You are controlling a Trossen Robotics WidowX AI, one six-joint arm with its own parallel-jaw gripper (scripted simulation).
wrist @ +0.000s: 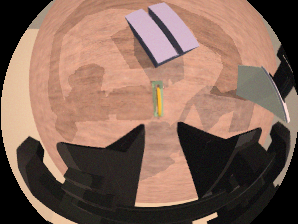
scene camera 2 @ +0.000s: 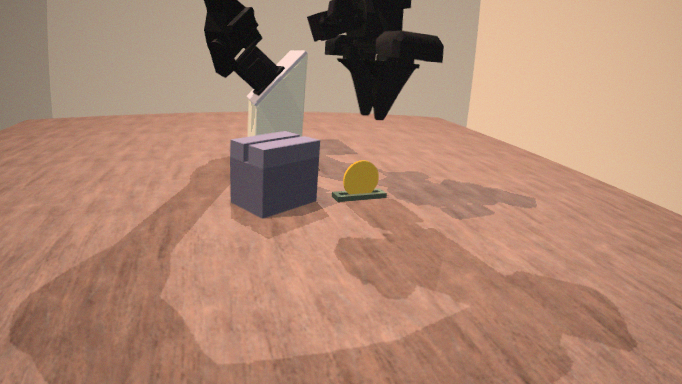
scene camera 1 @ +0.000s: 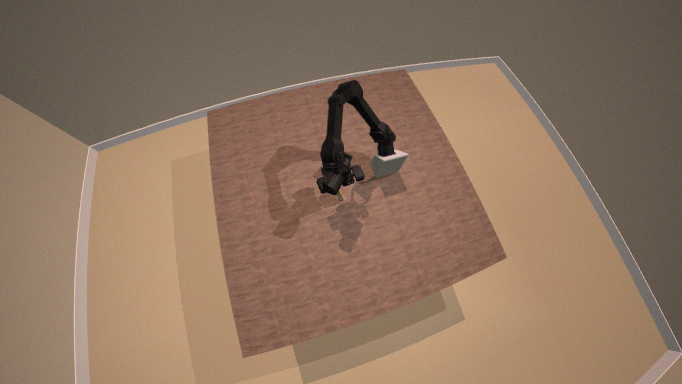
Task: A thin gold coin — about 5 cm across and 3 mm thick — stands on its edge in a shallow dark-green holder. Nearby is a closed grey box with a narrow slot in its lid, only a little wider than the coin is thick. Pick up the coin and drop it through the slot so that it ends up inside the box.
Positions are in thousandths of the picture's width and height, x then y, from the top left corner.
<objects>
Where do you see a gold coin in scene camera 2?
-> At 532, 460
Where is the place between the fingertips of my gripper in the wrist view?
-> At 542, 569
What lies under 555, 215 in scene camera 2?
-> My gripper.
</objects>
